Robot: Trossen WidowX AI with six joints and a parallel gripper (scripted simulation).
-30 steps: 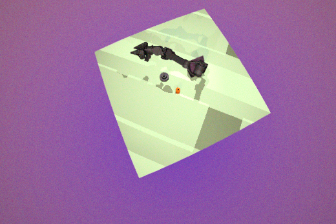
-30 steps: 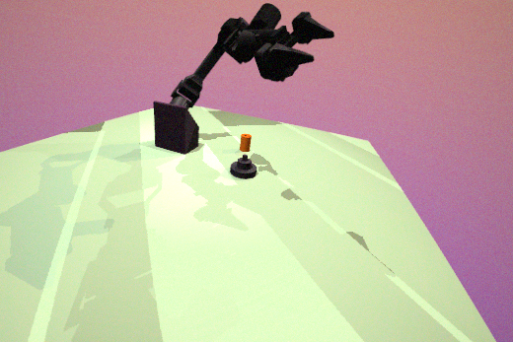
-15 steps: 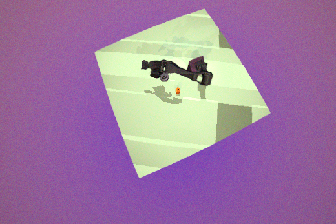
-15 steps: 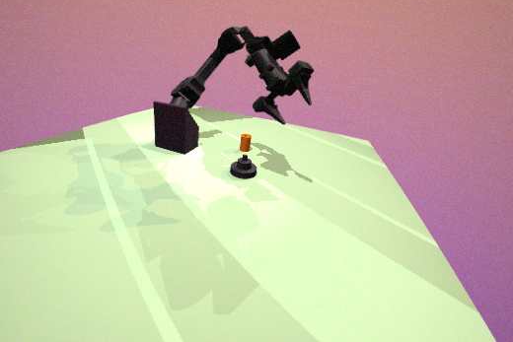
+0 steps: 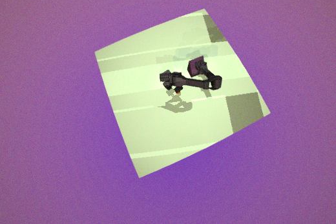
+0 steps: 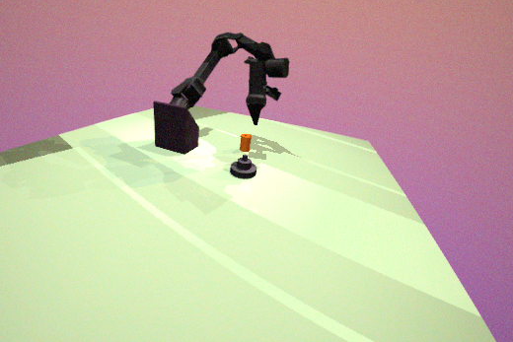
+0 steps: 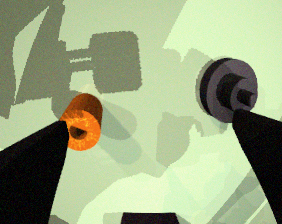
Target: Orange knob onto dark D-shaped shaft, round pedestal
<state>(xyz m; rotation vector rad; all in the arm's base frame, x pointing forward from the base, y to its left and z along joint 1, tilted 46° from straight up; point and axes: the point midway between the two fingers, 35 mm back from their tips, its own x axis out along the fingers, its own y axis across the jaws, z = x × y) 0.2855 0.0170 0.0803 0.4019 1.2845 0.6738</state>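
My gripper tip is now 100 mm above the orange knob, 40 mm to the right of it and 40 mm past it. Also, from my gripper tip: dark round pedestal: 130 mm to the right, 100 mm below, 10 mm ahead.
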